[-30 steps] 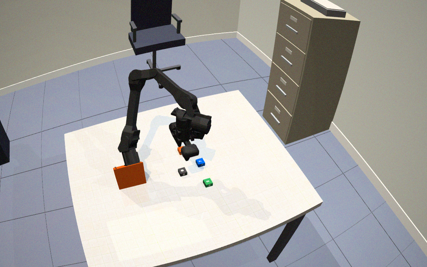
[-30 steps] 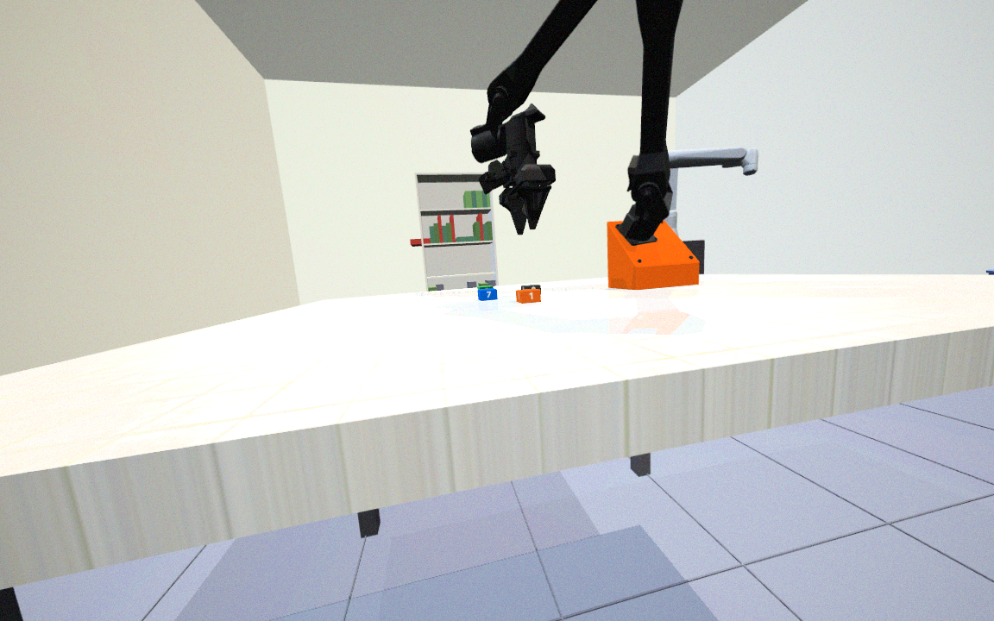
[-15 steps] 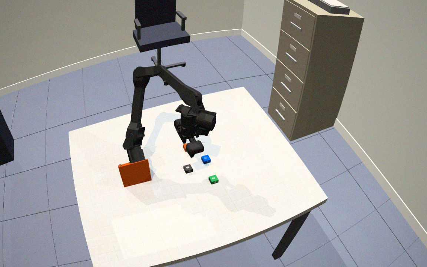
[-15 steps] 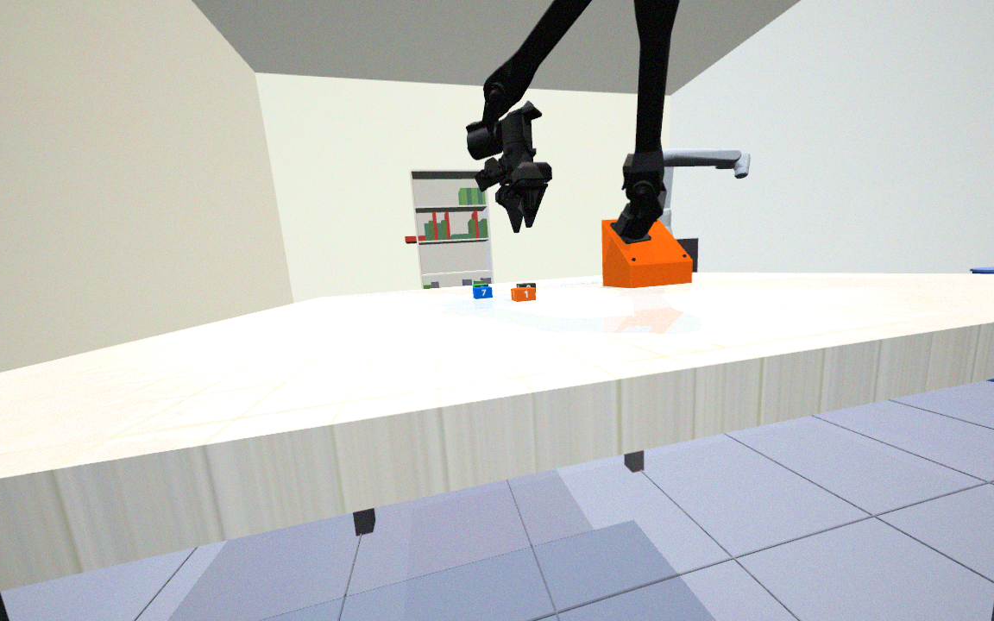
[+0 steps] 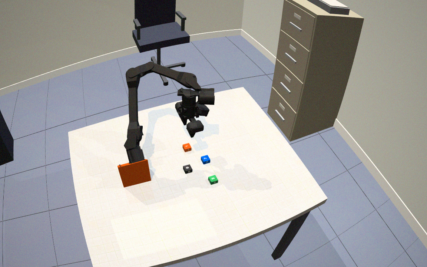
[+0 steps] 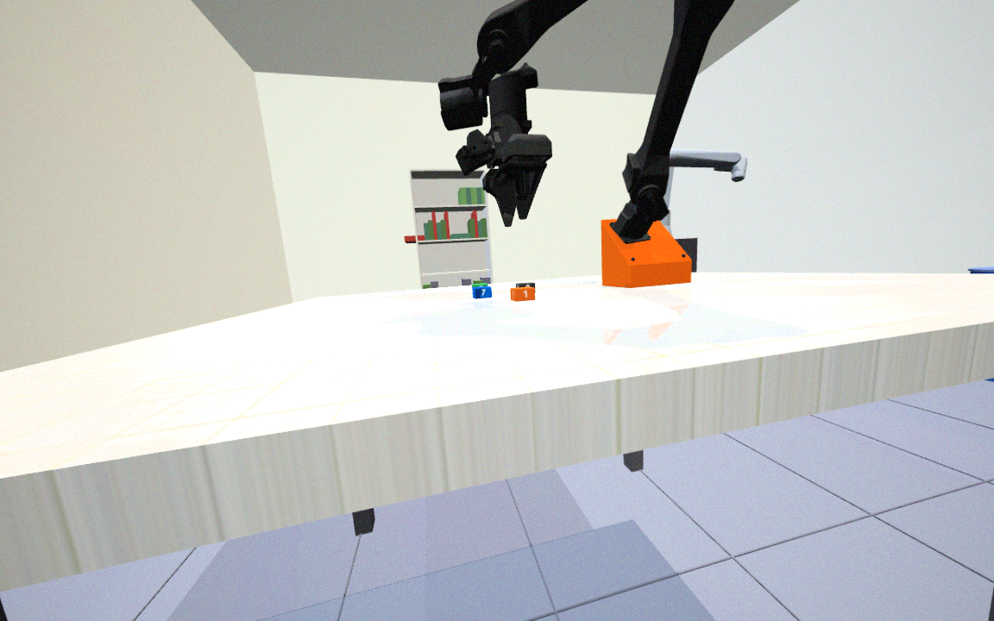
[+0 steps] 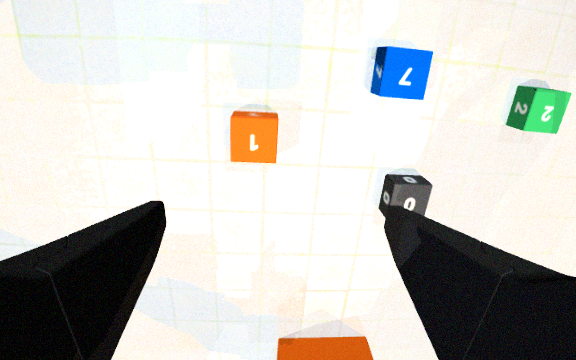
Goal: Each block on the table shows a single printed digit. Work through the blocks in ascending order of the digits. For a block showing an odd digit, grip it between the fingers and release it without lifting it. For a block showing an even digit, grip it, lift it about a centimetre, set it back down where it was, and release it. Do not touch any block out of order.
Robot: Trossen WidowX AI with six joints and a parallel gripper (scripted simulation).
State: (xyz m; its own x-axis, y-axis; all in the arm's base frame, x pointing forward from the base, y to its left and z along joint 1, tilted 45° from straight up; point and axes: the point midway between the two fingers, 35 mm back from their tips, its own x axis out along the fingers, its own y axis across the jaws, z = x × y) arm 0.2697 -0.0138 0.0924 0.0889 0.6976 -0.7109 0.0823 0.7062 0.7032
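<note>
The orange block is 110 mm below my gripper tip and 10 mm to the left of it. From my gripper tip the other things lie so: green block (210 mm to the right, 110 mm below, 10 mm ahead); blue block (110 mm below, 90 mm to the right, 40 mm ahead).
</note>
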